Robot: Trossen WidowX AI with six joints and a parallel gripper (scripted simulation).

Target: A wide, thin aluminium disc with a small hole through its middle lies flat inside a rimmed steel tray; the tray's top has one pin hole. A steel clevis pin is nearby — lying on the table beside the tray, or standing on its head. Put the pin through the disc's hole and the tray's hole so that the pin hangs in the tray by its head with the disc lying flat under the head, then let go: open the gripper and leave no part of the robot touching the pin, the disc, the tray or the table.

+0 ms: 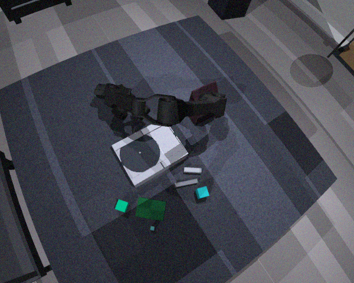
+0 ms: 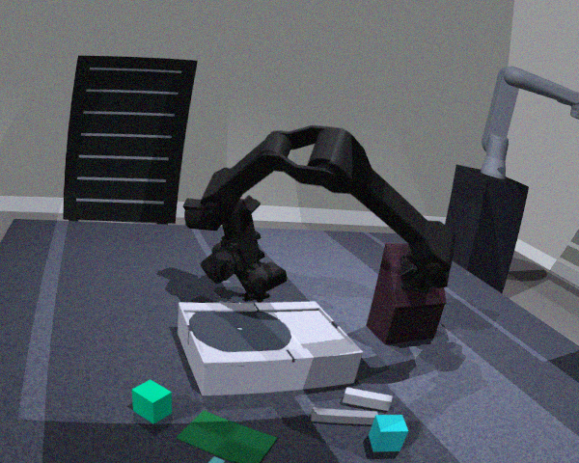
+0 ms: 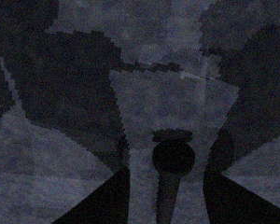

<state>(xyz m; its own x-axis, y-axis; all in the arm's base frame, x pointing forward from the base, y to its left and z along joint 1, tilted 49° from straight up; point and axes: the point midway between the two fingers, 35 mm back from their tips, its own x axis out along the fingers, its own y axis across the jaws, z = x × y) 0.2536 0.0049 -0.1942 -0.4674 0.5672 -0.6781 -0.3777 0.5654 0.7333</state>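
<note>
Right now the dark aluminium disc is 7 cm ahead of my gripper tip, 23 cm to the left of it and 5 cm above it. Also, from my gripper tip: clevis pin (1 cm behind); rimmed steel tray (3 cm ahead, 24 cm to the left, 4 cm above); green cube (21 cm ahead, 40 cm to the left, 2 cm above).
</note>
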